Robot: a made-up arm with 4 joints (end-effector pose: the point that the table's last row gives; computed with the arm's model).
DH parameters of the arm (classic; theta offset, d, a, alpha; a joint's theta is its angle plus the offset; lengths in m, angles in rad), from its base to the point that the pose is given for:
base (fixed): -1.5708 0.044 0 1.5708
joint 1: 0 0.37 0.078 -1.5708
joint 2: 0 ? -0.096 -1.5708
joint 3: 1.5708 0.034 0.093 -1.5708
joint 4: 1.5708 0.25 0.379 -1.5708
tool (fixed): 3.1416 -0.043 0 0
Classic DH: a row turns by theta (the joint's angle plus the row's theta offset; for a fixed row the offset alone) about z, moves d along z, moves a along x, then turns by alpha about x.
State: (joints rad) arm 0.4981 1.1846 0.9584 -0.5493
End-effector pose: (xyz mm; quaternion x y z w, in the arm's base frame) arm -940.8 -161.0 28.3 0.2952 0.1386 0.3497 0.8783
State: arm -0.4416 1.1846 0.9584 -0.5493
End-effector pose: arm -940.8 -82.3 -95.2 0.6608 -0.0348 0.3746 0.6495
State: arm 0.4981 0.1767 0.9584 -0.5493
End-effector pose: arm -721.9 286.0 -214.8 0.2366 -0.2065 0.0018 0.9494
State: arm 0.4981 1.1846 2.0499 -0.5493
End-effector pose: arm -721.9 -68.8 384.0 0.6036 0.3532 -0.0004 0.7148
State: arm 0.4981 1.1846 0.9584 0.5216
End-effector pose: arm -666.7 -199.5 301.9 0.0754 0.5673 0.4514 0.6847
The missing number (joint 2, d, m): -0.107
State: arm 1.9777 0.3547 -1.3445 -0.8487
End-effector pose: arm -458.2 -259.1 558.8 0.8243 -0.0866 -0.5564 0.0583
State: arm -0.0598 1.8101 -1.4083 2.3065
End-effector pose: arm -771.2 107.0 -268.8 -0.6901 0.2274 -0.1157 0.6772
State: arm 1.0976 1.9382 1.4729 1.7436
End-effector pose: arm -235.5 167.0 90.6 0.1098 -0.9347 -0.2302 0.2477
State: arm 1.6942 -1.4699 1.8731 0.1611
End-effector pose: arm -312.6 118.7 -249.4 0.0547 -0.5938 0.1465 0.7892
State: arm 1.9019 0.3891 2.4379 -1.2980
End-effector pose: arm -474.1 356.1 -189.9 0.1411 -0.4446 -0.2439 0.8502
